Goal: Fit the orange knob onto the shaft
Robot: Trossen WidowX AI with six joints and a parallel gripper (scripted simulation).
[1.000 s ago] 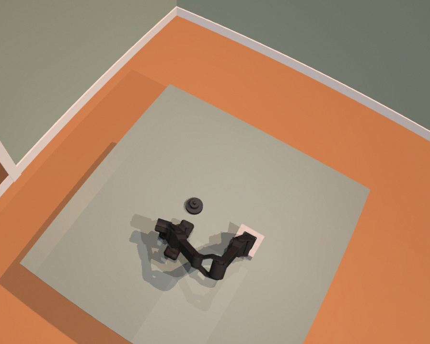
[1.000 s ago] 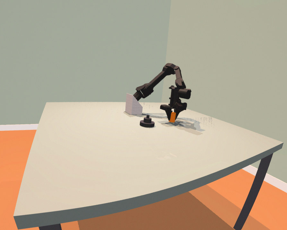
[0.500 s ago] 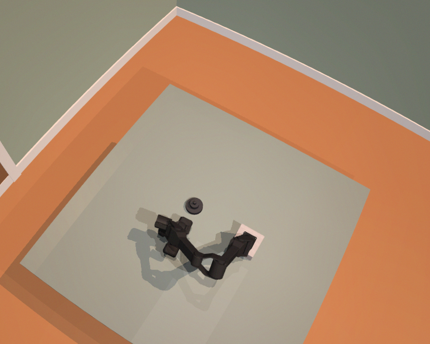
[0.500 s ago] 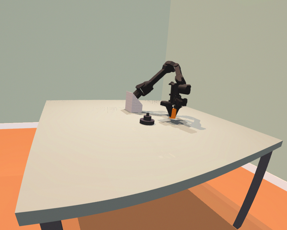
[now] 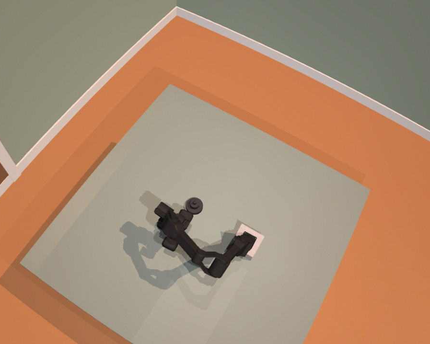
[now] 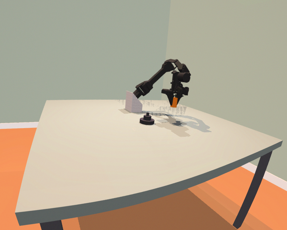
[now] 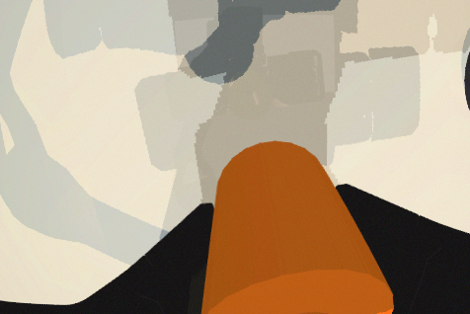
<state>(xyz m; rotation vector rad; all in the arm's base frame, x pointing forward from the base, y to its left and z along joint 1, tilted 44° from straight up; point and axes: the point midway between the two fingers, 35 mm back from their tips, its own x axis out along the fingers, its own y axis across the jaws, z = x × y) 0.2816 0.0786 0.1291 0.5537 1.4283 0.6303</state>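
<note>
Right now the dark pedestal is 30 mm ahead of my gripper tip, 200 mm to the right of it and 60 mm below it. Also, from my gripper tip: orange knob: 20 mm above.
</note>
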